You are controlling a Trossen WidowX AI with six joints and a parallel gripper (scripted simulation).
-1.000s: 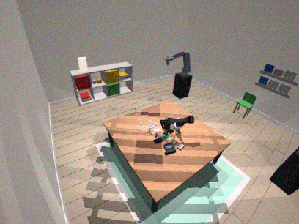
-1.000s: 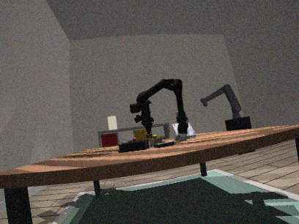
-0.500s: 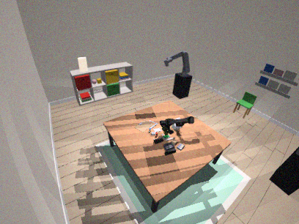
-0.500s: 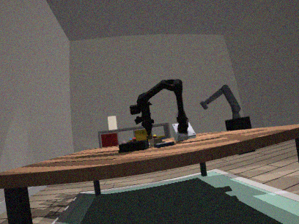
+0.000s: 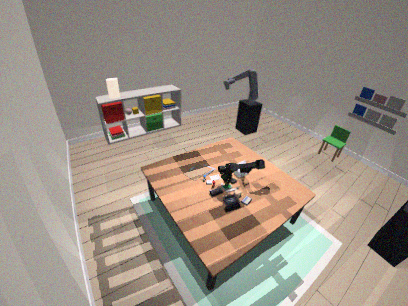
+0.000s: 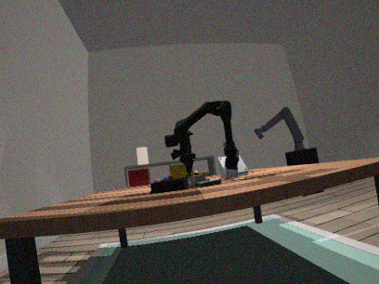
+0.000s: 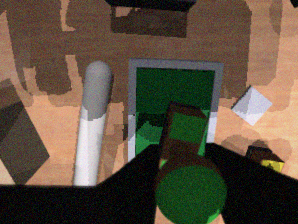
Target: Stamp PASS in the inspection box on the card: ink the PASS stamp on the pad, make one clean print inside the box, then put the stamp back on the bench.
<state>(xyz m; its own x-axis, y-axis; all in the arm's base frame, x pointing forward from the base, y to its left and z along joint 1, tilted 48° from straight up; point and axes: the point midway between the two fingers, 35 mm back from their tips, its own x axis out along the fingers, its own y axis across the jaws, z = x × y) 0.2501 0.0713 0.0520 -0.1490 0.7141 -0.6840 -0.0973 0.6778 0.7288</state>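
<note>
My gripper tip is 5 cm above the green ink pad. From my gripper tip the other things lie so: white pen: 5 cm behind, 6 cm to the left, 5 cm below; PASS stamp: right at my gripper tip; grey washer: 1 cm ahead, 6 cm to the right, 5 cm below.
</note>
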